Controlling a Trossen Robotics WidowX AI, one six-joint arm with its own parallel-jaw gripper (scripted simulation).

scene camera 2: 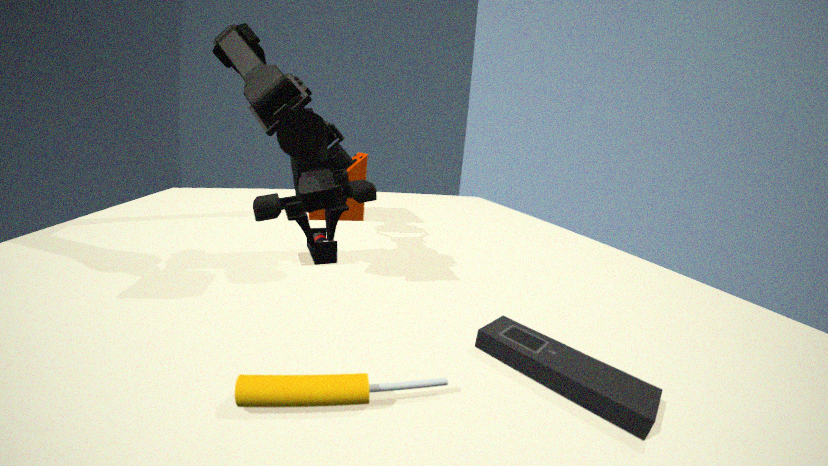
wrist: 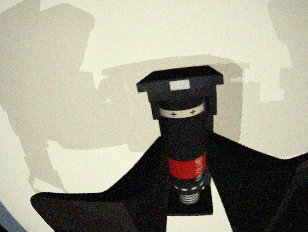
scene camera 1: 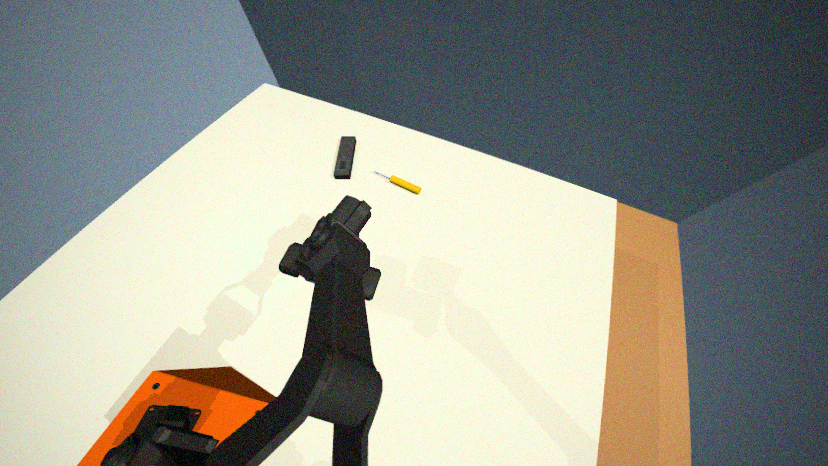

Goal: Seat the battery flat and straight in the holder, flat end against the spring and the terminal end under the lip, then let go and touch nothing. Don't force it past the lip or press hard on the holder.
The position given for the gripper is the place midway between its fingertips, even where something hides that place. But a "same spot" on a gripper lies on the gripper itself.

The gripper shows in scene camera 2, in the wrist view and in scene camera 1 (336,281). One and the same spot on the gripper: (wrist: 250,183) is (scene camera 2: 309,222).
